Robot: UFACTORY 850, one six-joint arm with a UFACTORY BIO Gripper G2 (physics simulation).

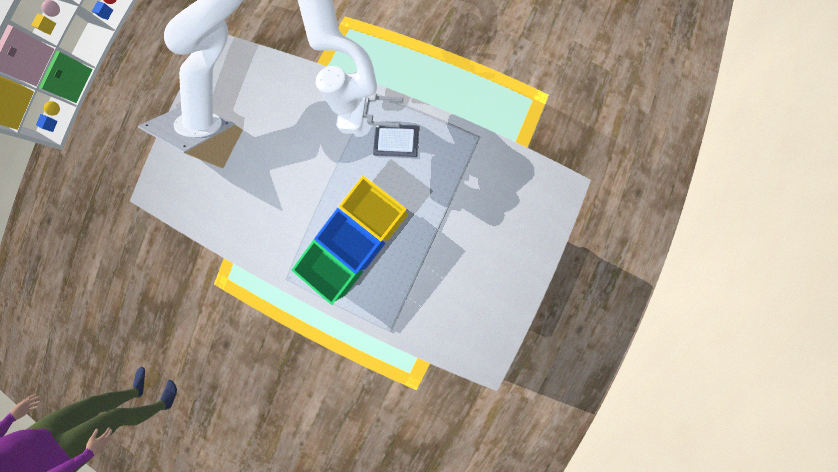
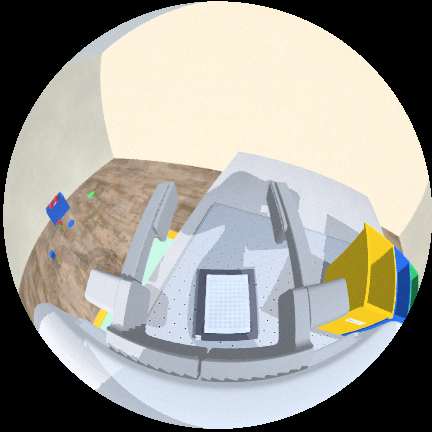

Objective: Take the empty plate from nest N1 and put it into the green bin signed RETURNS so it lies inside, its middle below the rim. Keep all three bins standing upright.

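Note:
The white gridded plate (image 1: 395,140) (image 2: 227,302) lies in a dark-framed nest (image 1: 416,142) (image 2: 253,306) on the perforated deck. My gripper (image 1: 400,111) (image 2: 221,207) is shut to its narrowest, its two fingers still well apart with nothing between them. It hangs raised above the deck, apart from the plate. The green bin (image 1: 325,272) (image 2: 414,282) stands upright at the far end of the bin row; its sign cannot be read. The blue bin (image 1: 348,240) (image 2: 401,277) and the yellow bin (image 1: 372,209) (image 2: 380,270) also stand upright.
The three bins touch in a row, yellow nearest the nest and blue in the middle. The perforated deck (image 1: 410,275) (image 2: 175,310) lies on a grey table (image 1: 516,234). A person (image 1: 35,448) is on the floor side at lower left, away from the table. Shelving with coloured items is at upper left.

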